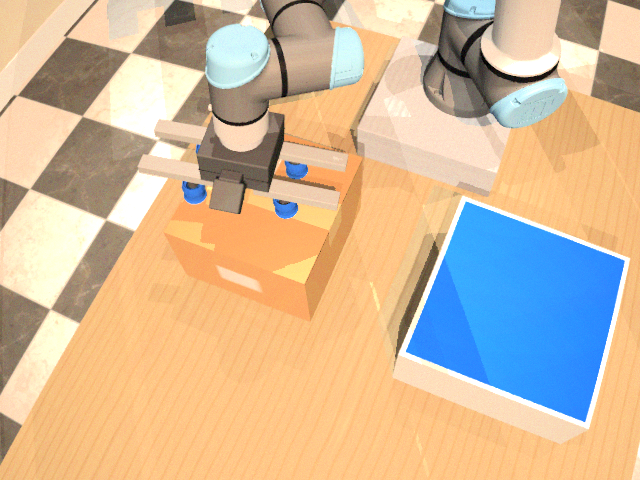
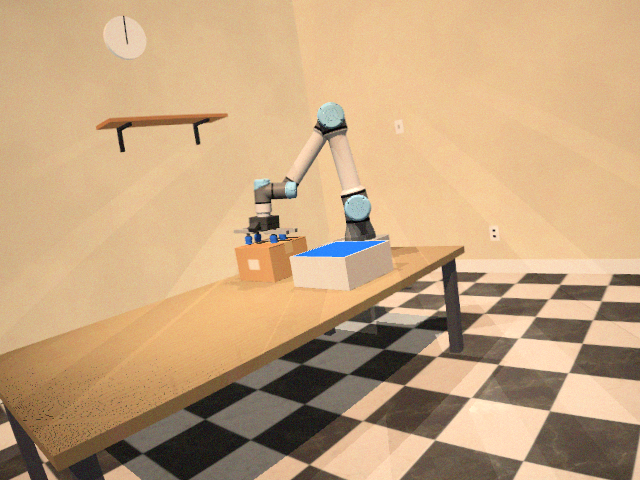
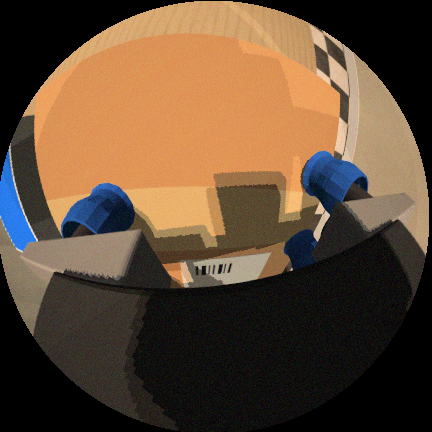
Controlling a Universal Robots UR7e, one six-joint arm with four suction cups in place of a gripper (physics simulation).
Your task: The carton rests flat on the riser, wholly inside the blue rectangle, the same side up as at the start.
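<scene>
The orange carton (image 1: pixel 270 248) (image 2: pixel 263 262) (image 3: pixel 181 112) stands flat on the wooden table, to the left of the riser, with a white label on its front side. My suction gripper (image 1: pixel 244 180) (image 2: pixel 265 236) (image 3: pixel 215 201) sits over the carton's top. Its blue cups rest down on the top face, toward the back half. The white riser (image 1: pixel 461 386) (image 2: pixel 337 271) stands on the right. Its top bears the blue rectangle (image 1: pixel 499 295) (image 2: pixel 339 249) (image 3: pixel 10 209), which has nothing on it. A gap of table separates the carton and the riser.
The arm's grey base plate (image 1: pixel 423 138) lies behind the riser. The table (image 1: pixel 223 381) (image 2: pixel 223 314) ends close to the carton's left side, with checkered floor (image 1: pixel 113 119) beyond. A wall shelf (image 2: pixel 161 119) hangs far up to the left.
</scene>
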